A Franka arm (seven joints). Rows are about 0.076 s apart.
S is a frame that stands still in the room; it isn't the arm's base.
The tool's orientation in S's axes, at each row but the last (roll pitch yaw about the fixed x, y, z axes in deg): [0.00 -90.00 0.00]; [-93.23 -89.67 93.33]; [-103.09 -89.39 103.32]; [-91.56 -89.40 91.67]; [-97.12 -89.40 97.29]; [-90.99 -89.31 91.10]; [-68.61 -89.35 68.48]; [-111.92 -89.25 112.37]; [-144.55 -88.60 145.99]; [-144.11 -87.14 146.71]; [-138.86 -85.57 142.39]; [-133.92 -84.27 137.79]
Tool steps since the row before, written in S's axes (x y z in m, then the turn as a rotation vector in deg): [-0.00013 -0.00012 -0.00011 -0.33 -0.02 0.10]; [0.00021 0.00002 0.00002 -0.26 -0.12 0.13]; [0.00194 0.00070 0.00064 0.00 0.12 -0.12]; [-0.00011 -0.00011 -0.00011 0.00 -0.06 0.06]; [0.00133 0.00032 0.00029 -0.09 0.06 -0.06]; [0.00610 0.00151 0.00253 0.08 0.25 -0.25]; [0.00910 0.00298 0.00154 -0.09 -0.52 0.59]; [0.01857 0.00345 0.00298 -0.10 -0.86 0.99]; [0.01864 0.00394 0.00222 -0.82 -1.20 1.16]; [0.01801 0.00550 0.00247 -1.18 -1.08 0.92]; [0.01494 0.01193 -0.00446 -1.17 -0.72 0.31]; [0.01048 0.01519 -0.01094 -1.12 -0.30 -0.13]
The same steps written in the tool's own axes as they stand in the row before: [-0.00011 -0.00012 0.00013 0.10 -0.02 0.33]; [0.00002 0.00002 -0.00021 0.13 -0.12 0.26]; [0.00064 0.00069 -0.00194 -0.12 0.12 0.00]; [-0.00011 -0.00011 0.00011 0.06 -0.06 0.00]; [0.00029 0.00031 -0.00133 -0.06 0.06 0.09]; [0.00255 0.00147 -0.00610 -0.25 0.25 -0.08]; [0.00161 0.00298 -0.00909 0.58 -0.53 0.09]; [0.00293 0.00327 -0.01861 0.98 -0.87 0.10]; [0.00190 0.00344 -0.01877 1.16 -1.20 0.83]; [0.00187 0.00461 -0.01833 0.94 -1.05 1.19]; [-0.00480 0.01122 -0.01538 0.35 -0.66 1.19]; [-0.01064 0.01523 -0.01073 -0.07 -0.22 1.14]
